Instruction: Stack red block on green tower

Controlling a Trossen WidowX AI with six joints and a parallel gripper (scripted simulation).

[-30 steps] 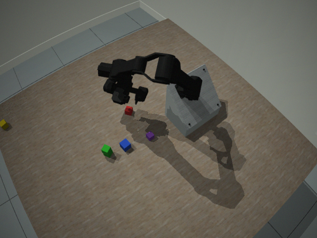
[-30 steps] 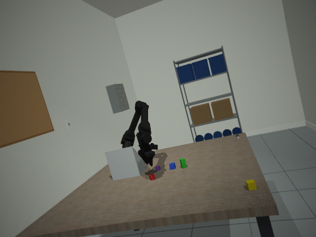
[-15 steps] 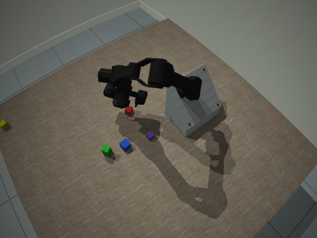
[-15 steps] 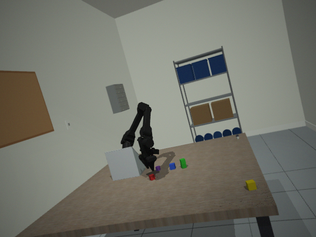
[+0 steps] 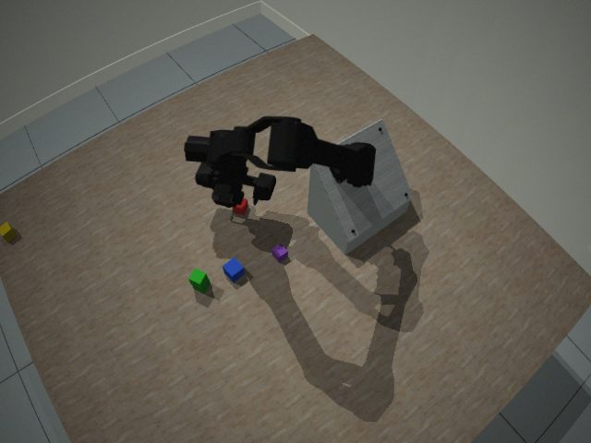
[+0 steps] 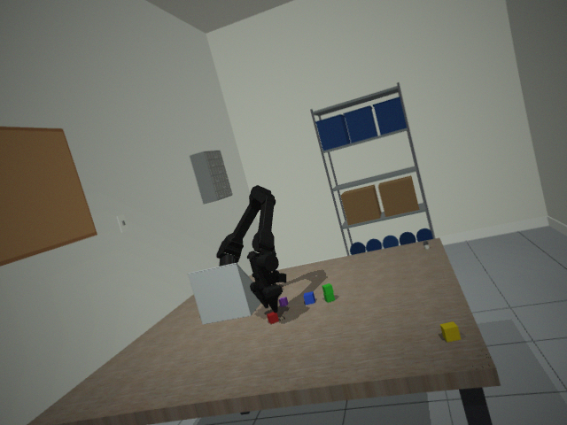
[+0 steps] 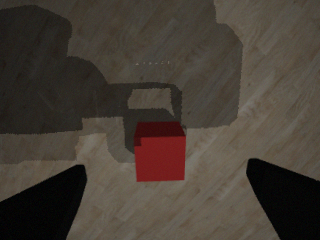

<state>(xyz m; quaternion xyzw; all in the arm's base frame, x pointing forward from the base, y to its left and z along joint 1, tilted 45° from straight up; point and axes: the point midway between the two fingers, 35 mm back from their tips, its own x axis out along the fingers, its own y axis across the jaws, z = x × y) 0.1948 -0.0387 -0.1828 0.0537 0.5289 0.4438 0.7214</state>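
Now: the small red block 30 mm below my gripper tip. The rest, counted from my gripper tip: yellow block (570 mm ahead, 350 mm to the right, 30 mm below); blue block (140 mm to the left, 120 mm ahead, 30 mm below); purple block (170 mm to the left, 30 mm below).
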